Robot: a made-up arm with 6 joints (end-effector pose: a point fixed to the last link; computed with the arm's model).
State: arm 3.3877 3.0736 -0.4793 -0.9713 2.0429 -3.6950
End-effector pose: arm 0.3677 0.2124 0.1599 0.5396 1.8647 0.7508
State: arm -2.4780 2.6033 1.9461 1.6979 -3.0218 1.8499
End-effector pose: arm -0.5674 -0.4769 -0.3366 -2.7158 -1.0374 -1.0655
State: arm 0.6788 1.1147 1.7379 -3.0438 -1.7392 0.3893
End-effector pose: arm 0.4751 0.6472 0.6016 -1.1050 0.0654 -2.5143
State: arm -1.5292 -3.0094 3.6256 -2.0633 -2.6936 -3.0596
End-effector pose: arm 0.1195 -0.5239 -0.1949 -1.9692 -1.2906 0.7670
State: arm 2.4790 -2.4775 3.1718 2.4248 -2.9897 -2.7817
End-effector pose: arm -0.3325 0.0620 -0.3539 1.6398 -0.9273 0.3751
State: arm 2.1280 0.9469 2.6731 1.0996 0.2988 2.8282
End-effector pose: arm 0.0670 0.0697 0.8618 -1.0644 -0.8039 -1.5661
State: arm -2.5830 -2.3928 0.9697 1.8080 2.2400 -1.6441
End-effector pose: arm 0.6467 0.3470 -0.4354 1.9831 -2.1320 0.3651
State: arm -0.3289 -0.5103 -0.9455 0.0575 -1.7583 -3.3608
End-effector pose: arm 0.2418 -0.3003 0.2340 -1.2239 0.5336 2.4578
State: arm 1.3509 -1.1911 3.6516 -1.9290 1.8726 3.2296
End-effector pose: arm -0.1693 -0.4258 -0.2926 2.9353 -0.9207 0.3921
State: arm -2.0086 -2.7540 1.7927 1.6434 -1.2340 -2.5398
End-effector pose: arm 0.0229 0.0137 -0.7618 -0.6787 -0.9647 2.6318
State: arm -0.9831 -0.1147 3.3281 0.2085 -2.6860 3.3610
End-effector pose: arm -0.4730 0.3457 0.2939 2.2646 -1.3678 0.9151
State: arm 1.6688 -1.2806 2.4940 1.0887 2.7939 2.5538
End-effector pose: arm 0.1612 -0.6620 -0.2266 -0.6222 -1.6570 1.1525
